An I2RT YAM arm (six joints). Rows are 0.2 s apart.
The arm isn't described. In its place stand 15 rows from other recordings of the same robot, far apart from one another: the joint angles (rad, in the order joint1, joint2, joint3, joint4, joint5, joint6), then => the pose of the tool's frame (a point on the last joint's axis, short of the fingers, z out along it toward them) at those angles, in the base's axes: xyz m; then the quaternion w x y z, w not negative.
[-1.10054 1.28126 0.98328 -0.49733 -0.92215 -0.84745] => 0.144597 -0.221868 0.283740 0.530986 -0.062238 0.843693 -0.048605
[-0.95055 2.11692 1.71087 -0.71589 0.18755 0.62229] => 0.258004 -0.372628 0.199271 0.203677 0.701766 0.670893 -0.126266
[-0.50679 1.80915 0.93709 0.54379 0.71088 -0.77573] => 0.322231 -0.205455 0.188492 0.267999 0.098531 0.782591 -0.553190
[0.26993 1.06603 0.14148 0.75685 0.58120 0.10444] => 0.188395 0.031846 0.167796 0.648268 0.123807 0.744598 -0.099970
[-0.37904 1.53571 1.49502 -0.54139 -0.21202 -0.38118] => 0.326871 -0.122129 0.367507 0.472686 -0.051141 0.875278 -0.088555
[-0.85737 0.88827 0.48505 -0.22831 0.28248 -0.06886] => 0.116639 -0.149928 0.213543 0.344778 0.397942 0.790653 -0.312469
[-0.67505 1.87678 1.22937 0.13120 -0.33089 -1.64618] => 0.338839 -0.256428 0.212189 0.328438 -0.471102 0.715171 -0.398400
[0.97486 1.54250 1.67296 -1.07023 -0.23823 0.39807] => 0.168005 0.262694 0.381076 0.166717 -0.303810 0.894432 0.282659
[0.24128 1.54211 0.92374 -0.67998 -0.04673 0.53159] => 0.267922 0.067642 0.178734 0.117030 0.140127 0.980508 0.072608
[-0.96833 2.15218 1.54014 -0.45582 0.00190 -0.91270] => 0.256541 -0.373127 0.146446 0.145908 0.027173 0.968166 -0.201559
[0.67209 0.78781 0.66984 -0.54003 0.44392 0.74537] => 0.141077 0.092711 0.266461 0.454998 0.129031 0.871483 0.129790
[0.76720 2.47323 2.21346 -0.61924 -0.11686 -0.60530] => 0.392427 0.384164 0.187943 0.332908 -0.610411 0.714021 0.082126
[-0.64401 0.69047 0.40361 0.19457 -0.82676 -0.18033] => 0.148577 -0.078797 0.260829 0.684234 -0.107913 0.720807 0.024826
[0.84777 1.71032 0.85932 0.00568 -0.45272 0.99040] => 0.209107 0.260500 0.150948 0.042911 -0.014515 0.914437 0.402185
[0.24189 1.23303 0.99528 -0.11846 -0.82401 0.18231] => 0.262457 0.091663 0.328957 0.441951 -0.250826 0.745338 0.431553
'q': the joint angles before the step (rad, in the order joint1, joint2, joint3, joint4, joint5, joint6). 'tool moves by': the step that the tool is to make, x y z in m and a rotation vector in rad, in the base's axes. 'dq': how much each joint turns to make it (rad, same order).
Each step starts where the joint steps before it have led.
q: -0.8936 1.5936 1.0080 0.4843 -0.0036 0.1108
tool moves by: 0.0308 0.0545 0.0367 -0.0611 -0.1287 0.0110
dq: 0.1819 -0.0968 -0.0005 0.0330 0.1685 0.0565
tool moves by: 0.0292 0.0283 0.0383 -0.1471 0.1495 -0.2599
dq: 0.1496 0.0157 0.1462 -0.0744 0.3987 -0.2453
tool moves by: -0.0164 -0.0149 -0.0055 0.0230 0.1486 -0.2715
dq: -0.0427 -0.0007 0.0101 -0.0893 0.2259 -0.0931
